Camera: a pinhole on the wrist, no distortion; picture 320 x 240 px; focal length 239.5 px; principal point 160.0 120.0 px. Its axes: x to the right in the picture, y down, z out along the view. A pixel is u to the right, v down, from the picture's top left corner.
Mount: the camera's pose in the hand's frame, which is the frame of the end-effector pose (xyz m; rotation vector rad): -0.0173 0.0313 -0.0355 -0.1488 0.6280 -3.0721
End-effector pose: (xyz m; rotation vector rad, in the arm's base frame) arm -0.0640 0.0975 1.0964 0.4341 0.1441 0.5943
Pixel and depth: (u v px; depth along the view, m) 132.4 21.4 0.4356
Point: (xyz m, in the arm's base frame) 0.0939 0.0092 1.4936
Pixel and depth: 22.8 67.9 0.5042
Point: 0.3406 0.0791 1.4664
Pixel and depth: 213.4 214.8 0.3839
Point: 0.0793 -0.2287 1.2214
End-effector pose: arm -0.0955 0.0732 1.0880 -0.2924 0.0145 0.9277
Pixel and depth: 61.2 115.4 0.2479
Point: -0.0046 0.1714 1.2641
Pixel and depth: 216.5 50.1 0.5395
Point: -0.1806 0.1158 1.6204
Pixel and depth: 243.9 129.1 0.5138
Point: -0.0839 -0.0387 1.5812
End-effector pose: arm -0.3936 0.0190 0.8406 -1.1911 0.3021 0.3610
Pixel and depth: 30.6 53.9 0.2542
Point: -0.2547 0.2341 0.8543
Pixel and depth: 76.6 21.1 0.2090
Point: -0.3307 0.2092 0.8462
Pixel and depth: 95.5 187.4 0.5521
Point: -0.0774 0.3047 1.1757
